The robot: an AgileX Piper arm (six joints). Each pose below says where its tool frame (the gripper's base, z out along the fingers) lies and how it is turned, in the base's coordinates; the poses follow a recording.
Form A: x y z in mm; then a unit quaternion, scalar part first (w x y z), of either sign.
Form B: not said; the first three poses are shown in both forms.
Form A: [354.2, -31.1, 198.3, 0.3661, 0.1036, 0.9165, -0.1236]
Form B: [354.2, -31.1, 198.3, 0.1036, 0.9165, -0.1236, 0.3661]
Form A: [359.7, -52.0, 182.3, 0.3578, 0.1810, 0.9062, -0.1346]
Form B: [359.7, -52.0, 182.3, 0.1810, 0.9062, -0.1346, 0.3578]
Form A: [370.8, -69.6, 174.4, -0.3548, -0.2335, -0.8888, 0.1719]
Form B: [370.8, -69.6, 174.4, 0.2335, 0.8888, -0.1719, 0.3548]
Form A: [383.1, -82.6, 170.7, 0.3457, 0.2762, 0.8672, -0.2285]
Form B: [383.1, -82.6, 170.7, 0.2762, 0.8672, -0.2285, 0.3457]
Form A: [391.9, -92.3, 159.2, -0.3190, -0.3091, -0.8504, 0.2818]
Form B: [391.9, -92.3, 159.2, 0.3091, 0.8504, -0.2818, 0.3190]
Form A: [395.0, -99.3, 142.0, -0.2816, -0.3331, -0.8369, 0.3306]
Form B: [395.0, -99.3, 142.0, 0.3331, 0.8369, -0.3306, 0.2816]
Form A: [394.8, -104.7, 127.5, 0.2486, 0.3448, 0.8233, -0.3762]
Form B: [394.8, -104.7, 127.5, 0.3448, 0.8233, -0.3762, 0.2486]
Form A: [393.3, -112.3, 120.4, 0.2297, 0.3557, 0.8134, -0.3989]
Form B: [393.3, -112.3, 120.4, 0.3557, 0.8134, -0.3989, 0.2297]
